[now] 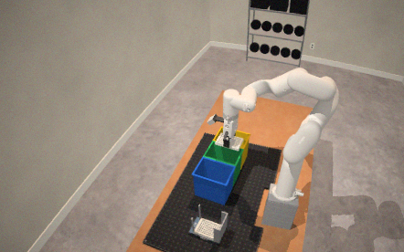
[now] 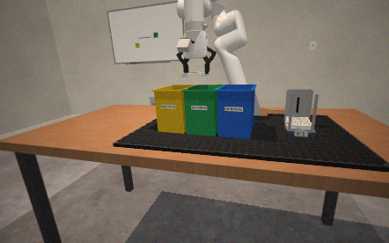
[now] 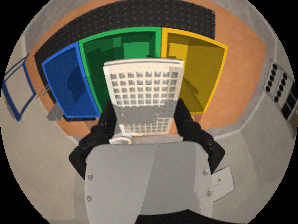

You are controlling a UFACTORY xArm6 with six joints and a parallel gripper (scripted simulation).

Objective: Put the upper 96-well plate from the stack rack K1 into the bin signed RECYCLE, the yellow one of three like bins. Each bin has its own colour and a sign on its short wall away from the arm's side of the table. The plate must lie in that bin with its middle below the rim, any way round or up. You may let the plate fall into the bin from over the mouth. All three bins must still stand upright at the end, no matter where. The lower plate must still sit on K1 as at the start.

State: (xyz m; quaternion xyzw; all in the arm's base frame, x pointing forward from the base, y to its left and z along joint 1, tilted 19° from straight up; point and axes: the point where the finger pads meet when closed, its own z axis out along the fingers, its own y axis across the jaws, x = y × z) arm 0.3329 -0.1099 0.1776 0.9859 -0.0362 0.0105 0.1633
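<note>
My hand is 10 mm short of the yellow bin, 90 mm to the left of it and 150 mm above it. Also, from my hand: white 96-well plate: 10 mm below; then blue bin: 30 mm ahead, 170 mm to the left, 150 mm below; then green bin: 20 mm ahead, 40 mm to the left, 150 mm below.
</note>
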